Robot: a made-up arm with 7 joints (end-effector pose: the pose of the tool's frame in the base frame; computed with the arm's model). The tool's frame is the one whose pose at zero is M. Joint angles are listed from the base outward.
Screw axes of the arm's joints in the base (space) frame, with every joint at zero. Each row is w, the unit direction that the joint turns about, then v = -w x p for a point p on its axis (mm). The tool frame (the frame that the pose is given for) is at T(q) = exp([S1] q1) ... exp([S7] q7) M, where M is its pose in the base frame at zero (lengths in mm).
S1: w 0 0 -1 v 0 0 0
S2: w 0 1 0 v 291 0 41
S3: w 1 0 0 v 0 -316 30
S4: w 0 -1 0 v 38 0 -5
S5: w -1 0 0 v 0 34 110
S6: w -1 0 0 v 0 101 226
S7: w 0 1 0 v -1 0 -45
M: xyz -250 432 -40 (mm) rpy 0 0 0 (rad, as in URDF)
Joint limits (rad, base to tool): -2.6..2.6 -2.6..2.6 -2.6..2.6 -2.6..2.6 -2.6..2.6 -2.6..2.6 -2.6..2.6
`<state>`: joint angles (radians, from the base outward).
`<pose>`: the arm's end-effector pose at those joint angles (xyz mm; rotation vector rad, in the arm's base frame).
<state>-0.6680 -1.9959 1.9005 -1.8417 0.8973 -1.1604 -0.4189</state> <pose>440.9 -577.7 -468.4 -0.0265 -0.2108 2.4871</pose>
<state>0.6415 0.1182 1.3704 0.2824 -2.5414 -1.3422 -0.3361</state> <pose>-304.9 -79.9 -318.3 -1.0577 0.2377 -0.6221</pose>
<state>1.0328 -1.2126 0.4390 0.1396 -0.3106 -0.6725 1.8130</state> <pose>-411.2 365.0 -197.0 0.1926 0.2612 0.4042</pose>
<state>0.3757 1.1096 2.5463 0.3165 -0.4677 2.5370 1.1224</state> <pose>102.6 -396.5 -100.1 1.0612 2.2543 -0.4624</pose>
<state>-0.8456 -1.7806 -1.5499 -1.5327 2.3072 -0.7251 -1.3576</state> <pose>-247.4 268.2 -655.4 -1.4392 -0.6531 0.3501</pose>
